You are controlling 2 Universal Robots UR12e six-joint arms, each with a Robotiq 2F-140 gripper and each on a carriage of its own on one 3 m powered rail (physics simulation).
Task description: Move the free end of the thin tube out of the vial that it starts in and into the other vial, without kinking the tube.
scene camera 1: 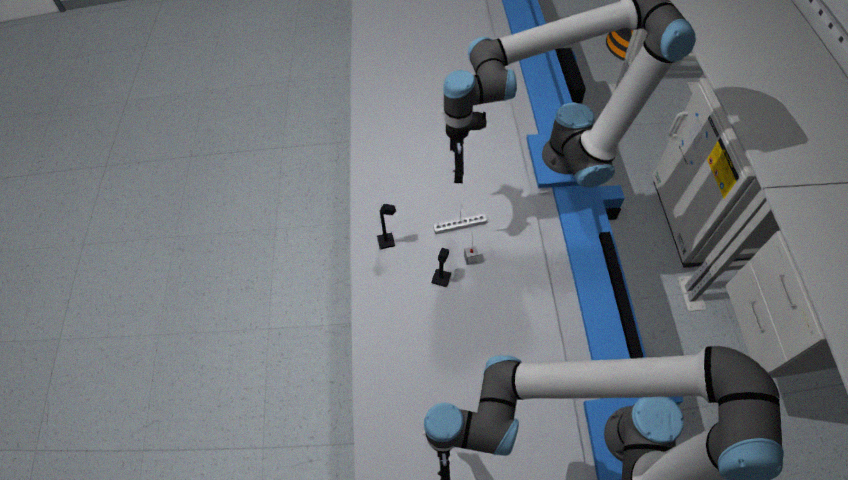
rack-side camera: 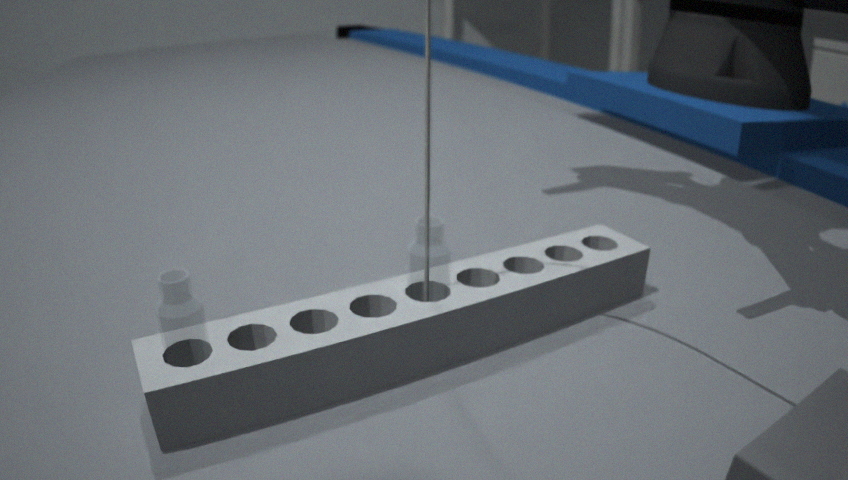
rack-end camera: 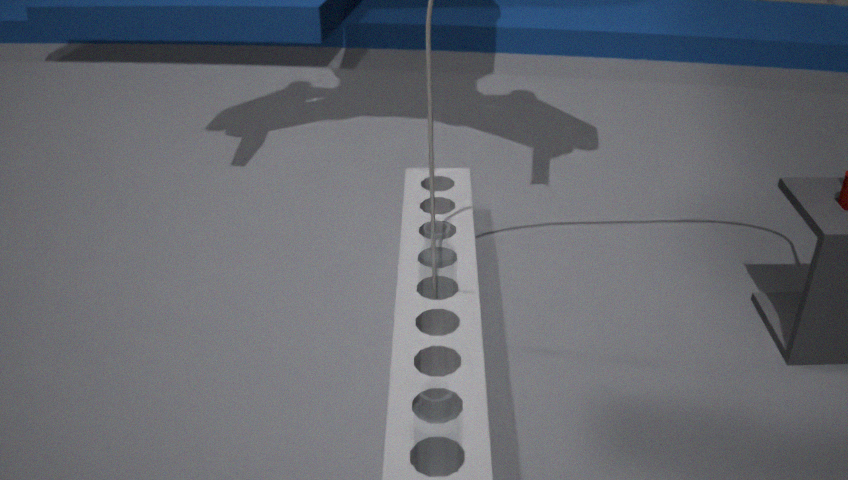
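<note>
The thin tube (rack-side camera: 427,148) (rack-end camera: 430,118) stands almost straight up from a clear vial (rack-side camera: 429,255) (rack-end camera: 437,268) at the middle hole of the white rack (scene camera 1: 461,227) (rack-side camera: 386,356) (rack-end camera: 405,333), and leaves both rack views at the top. The other clear vial (rack-side camera: 181,312) (rack-end camera: 437,427) stands without a tube at the rack's end hole, left in the rack-side view. My right gripper (scene camera 1: 458,180) is seen edge-on, apart from the rack; its shadow shows two widely spread fingers. My left gripper (scene camera 1: 443,474) is partly cut off at the bottom of scene camera 1; its opening is hidden.
A grey block (scene camera 1: 472,259) (rack-side camera: 797,437) (rack-end camera: 833,303) with a red piece (scene camera 1: 471,251) (rack-end camera: 844,193) on top stands beside the rack. Two black stands (scene camera 1: 386,240) (scene camera 1: 440,277) are nearby. The blue rail (scene camera 1: 586,261) (rack-side camera: 666,113) (rack-end camera: 178,24) runs along the table.
</note>
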